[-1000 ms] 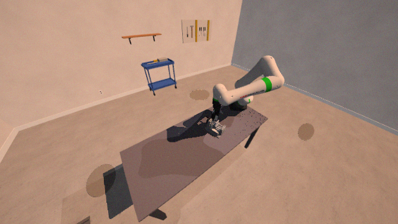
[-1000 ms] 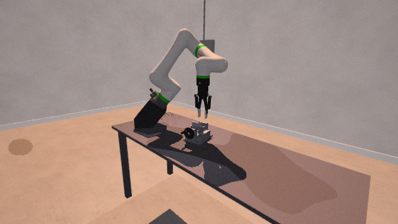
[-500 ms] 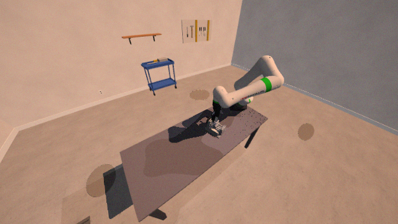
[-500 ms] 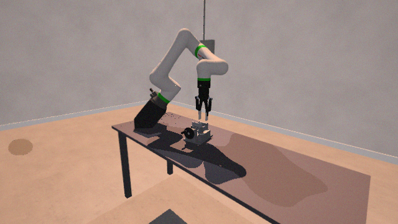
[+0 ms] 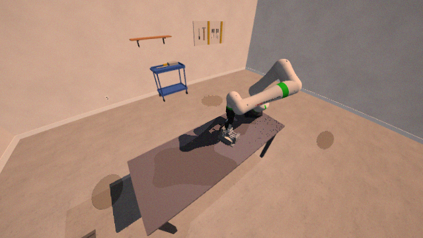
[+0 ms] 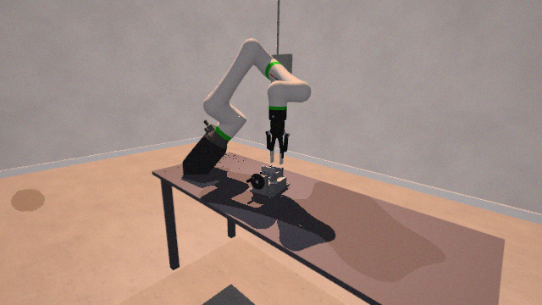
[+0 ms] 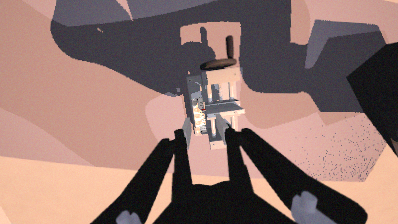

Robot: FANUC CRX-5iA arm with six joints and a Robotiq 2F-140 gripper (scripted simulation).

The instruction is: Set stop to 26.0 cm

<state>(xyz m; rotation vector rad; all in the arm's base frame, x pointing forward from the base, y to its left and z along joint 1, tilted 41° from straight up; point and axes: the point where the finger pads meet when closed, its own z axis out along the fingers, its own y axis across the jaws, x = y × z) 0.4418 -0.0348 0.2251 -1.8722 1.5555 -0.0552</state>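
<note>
Now: the handwheel 30 mm behind my hand, 140 mm to the right of it and 100 mm below it. Round my hand: grey stop fixture (40 mm behind, 10 mm to the right, 100 mm below).
</note>
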